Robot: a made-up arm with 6 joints. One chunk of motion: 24 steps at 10 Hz.
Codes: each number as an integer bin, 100 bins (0 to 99) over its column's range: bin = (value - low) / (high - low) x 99, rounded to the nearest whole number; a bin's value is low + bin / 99 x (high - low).
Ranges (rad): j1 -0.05..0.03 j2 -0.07..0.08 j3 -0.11..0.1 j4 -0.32..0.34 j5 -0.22..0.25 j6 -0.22..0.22
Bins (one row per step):
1: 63 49 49 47 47 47
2: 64 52 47 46 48 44
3: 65 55 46 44 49 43
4: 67 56 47 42 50 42
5: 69 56 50 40 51 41
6: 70 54 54 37 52 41
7: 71 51 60 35 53 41
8: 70 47 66 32 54 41
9: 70 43 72 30 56 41
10: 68 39 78 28 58 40
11: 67 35 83 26 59 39
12: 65 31 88 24 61 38
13: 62 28 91 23 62 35
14: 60 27 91 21 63 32
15: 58 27 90 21 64 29
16: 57 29 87 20 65 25
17: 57 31 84 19 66 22
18: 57 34 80 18 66 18
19: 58 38 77 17 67 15
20: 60 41 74 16 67 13
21: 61 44 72 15 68 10
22: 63 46 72 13 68 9
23: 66 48 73 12 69 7
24: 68 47 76 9 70 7
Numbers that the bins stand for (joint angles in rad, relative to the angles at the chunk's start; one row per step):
1: 0.0009 0.0042 -0.0061 -0.0067 0.0031 -0.0111
2: 0.0017 0.0088 -0.0103 -0.0133 0.0079 -0.0244
3: 0.0025 0.0133 -0.0124 -0.0267 0.0126 -0.0289
4: 0.0041 0.0148 -0.0103 -0.0400 0.0174 -0.0333
5: 0.0058 0.0148 -0.0039 -0.0533 0.0221 -0.0378
6: 0.0066 0.0118 0.0045 -0.0733 0.0269 -0.0378
7: 0.0074 0.0073 0.0173 -0.0867 0.0316 -0.0378
8: 0.0066 0.0012 0.0300 -0.1067 0.0364 -0.0378
9: 0.0066 -0.0048 0.0427 -0.1200 0.0459 -0.0378
10: 0.0049 -0.0109 0.0555 -0.1333 0.0554 -0.0422
11: 0.0041 -0.0170 0.0661 -0.1467 0.0601 -0.0467
12: 0.0025 -0.0230 0.0767 -0.1600 0.0696 -0.0511
13: 0.0001 -0.0276 0.0830 -0.1667 0.0743 -0.0644
14: -0.0015 -0.0291 0.0830 -0.1800 0.0791 -0.0778
15: -0.0031 -0.0291 0.0809 -0.1800 0.0838 -0.0911
16: -0.0039 -0.0261 0.0745 -0.1867 0.0886 -0.1089
17: -0.0039 -0.0230 0.0682 -0.1933 0.0933 -0.1222
18: -0.0039 -0.0185 0.0597 -0.2000 0.0933 -0.1400
19: -0.0031 -0.0124 0.0533 -0.2067 0.0981 -0.1533
20: -0.0015 -0.0079 0.0470 -0.2133 0.0981 -0.1622
21: -0.0007 -0.0033 0.0427 -0.2200 0.1028 -0.1756
22: 0.0009 -0.0003 0.0427 -0.2333 0.1028 -0.1800
23: 0.0033 0.0027 0.0448 -0.2400 0.1076 -0.1889
24: 0.0049 0.0012 0.0512 -0.2600 0.1123 -0.1889

